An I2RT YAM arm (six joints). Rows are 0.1 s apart.
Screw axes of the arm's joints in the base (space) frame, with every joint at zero. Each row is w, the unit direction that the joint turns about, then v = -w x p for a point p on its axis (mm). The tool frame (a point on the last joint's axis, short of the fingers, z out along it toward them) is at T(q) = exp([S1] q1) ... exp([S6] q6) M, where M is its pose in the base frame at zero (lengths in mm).
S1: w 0 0 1 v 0.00 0.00 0.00
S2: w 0 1 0 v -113.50 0.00 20.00
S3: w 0 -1 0 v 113.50 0.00 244.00
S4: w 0 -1 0 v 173.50 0.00 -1.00
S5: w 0 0 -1 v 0.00 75.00 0.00
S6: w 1 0 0 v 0.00 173.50 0.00
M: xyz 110.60 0.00 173.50 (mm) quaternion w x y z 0.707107 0 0.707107 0
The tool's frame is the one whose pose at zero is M.
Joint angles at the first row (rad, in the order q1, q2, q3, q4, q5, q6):
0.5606 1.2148 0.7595 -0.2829 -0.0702 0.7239
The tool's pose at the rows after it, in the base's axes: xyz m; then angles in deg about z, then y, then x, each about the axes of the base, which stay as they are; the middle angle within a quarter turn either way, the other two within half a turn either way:
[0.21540, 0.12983, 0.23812, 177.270, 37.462, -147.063]
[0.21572, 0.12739, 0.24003, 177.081, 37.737, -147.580]
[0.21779, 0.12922, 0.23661, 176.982, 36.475, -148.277]
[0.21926, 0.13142, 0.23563, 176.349, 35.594, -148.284]
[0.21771, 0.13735, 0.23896, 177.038, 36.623, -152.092]
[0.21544, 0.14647, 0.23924, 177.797, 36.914, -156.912]
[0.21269, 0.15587, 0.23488, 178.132, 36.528, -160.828]
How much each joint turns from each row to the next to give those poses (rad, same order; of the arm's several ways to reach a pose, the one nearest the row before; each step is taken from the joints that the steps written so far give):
-0.0270 -0.0235 0.0022 -0.0183 0.0080 -0.0103
-0.0087 -0.0054 0.0051 -0.0123 0.0020 -0.0148
0.0012 0.0207 0.0062 -0.0082 -0.0070 -0.0097
0.0034 0.0143 0.0085 -0.0055 -0.0078 -0.0095
0.0334 0.0104 0.0273 -0.0387 0.0757 -0.0046
0.0460 0.0252 0.0301 -0.0470 0.0857 -0.0020
0.0441 0.0306 0.0157 -0.0302 0.0662 0.0033

